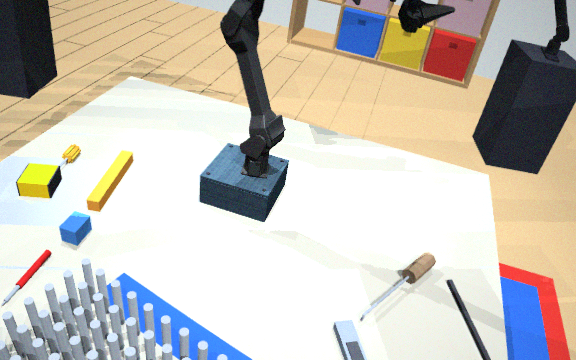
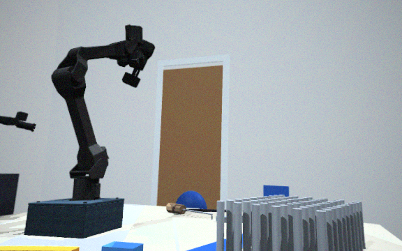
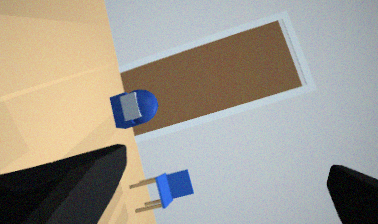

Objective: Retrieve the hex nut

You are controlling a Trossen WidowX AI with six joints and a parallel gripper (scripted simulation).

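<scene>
My gripper tip is now 58 cm above the grey block, 42 cm short of it and 9 cm to the left of it. Also, from my gripper tip: orange bar (71 cm to the right, 58 cm below, 2 cm ahead); blue cube (71 cm to the right, 57 cm below, 22 cm ahead); blue taped strip (59 cm below, 42 cm to the right, 42 cm ahead).
</scene>
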